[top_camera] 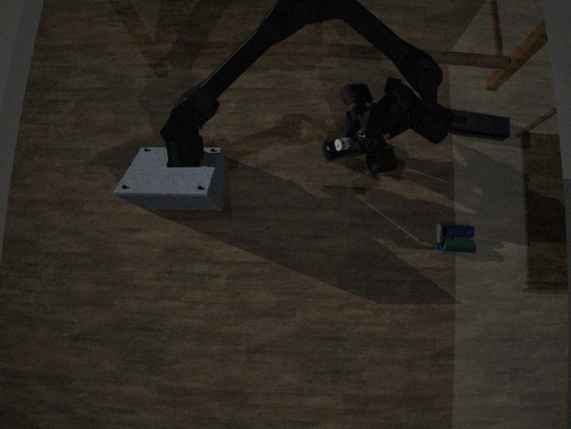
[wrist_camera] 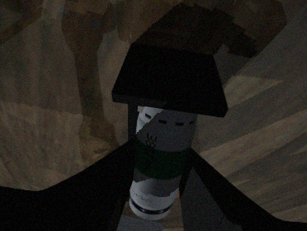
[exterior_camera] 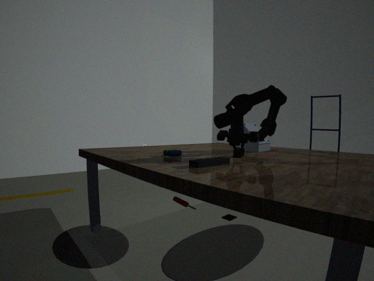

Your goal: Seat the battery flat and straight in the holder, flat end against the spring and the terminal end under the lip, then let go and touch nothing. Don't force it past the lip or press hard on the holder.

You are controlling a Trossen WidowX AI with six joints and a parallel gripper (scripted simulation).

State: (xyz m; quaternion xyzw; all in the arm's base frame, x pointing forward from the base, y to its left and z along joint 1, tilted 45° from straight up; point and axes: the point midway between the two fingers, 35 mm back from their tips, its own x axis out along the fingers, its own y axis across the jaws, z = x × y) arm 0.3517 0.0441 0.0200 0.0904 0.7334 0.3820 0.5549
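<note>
Now: gripper tip 1 cm below the battery. Also, from my gripper tip: long black block (30 cm ahead, 5 cm to the left, 1 cm below); then red screwdriver (27 cm ahead, 21 cm below, 9 cm to the right).
</note>
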